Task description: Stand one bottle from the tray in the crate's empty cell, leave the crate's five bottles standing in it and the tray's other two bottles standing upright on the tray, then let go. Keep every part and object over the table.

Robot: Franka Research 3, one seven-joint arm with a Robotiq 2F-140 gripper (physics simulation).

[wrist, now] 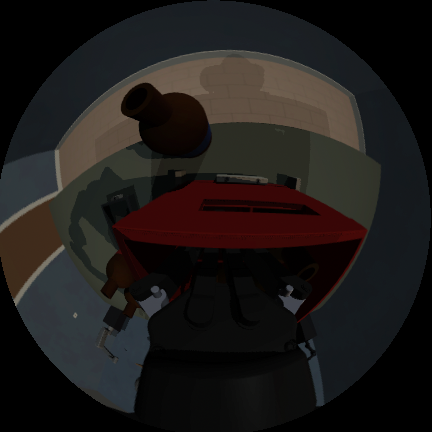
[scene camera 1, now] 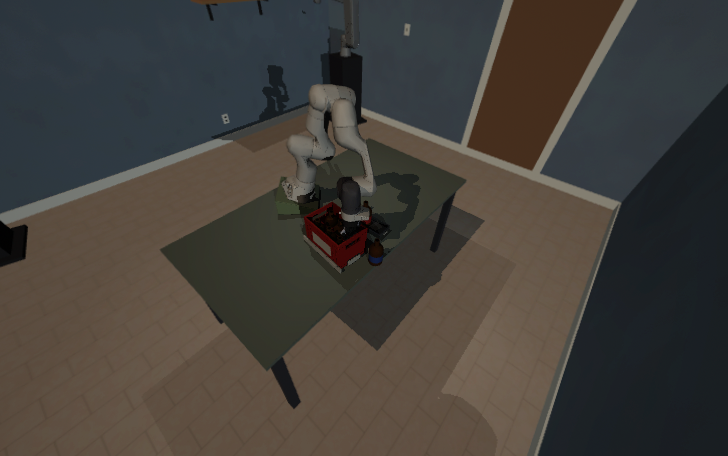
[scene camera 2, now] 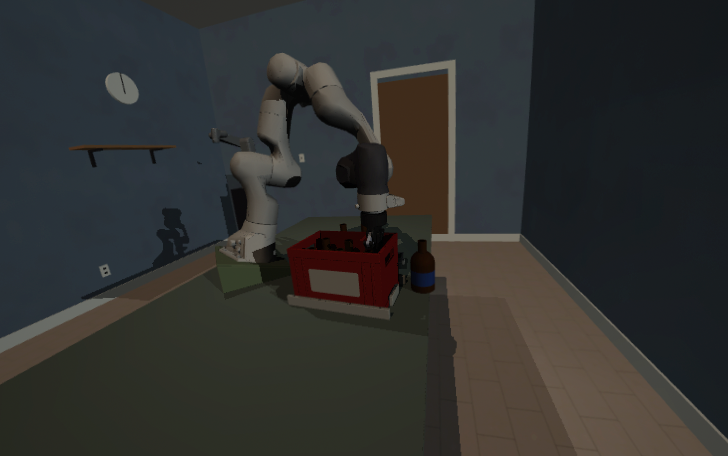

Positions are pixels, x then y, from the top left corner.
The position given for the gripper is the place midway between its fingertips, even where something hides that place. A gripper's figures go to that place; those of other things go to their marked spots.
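Scene:
A red-banded bottle (wrist: pixel 118 274) is 27 cm from the lens; the gripper (wrist: pixel 218 216), 21 cm from the lens. Another red-banded bottle (wrist: pixel 297 259) is 12 cm from the lens, and a blue-banded brown bottle (wrist: pixel 174 123) is 11 cm from the lens.

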